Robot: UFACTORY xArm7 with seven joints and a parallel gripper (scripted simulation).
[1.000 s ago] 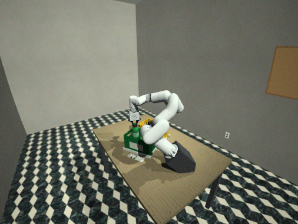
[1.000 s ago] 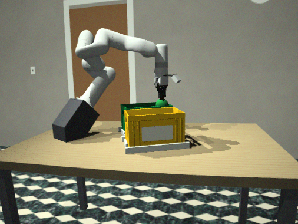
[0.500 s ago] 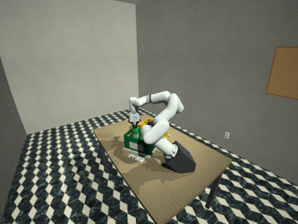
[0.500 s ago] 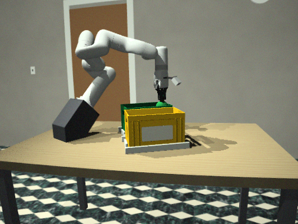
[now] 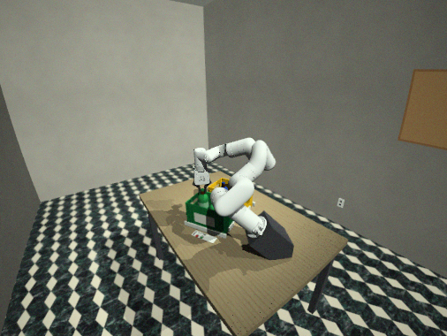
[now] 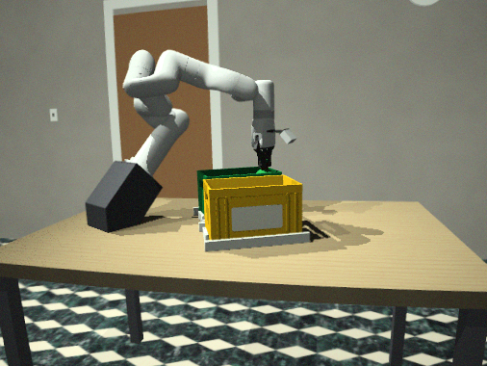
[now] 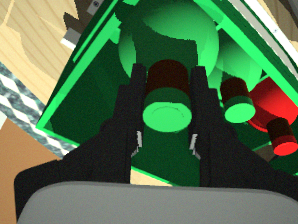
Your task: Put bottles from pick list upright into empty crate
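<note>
Now: the green-capped bottle 120 mm below my hand, 60 mm to the right of it and 60 mm behind it. The rest, counted from my hand: red bottle 130 mm behind, 120 mm to the right, 120 mm below; green crate 130 mm below, 100 mm behind, 30 mm to the right; yellow crate 220 mm to the right, 130 mm below, 50 mm ahead.
</note>
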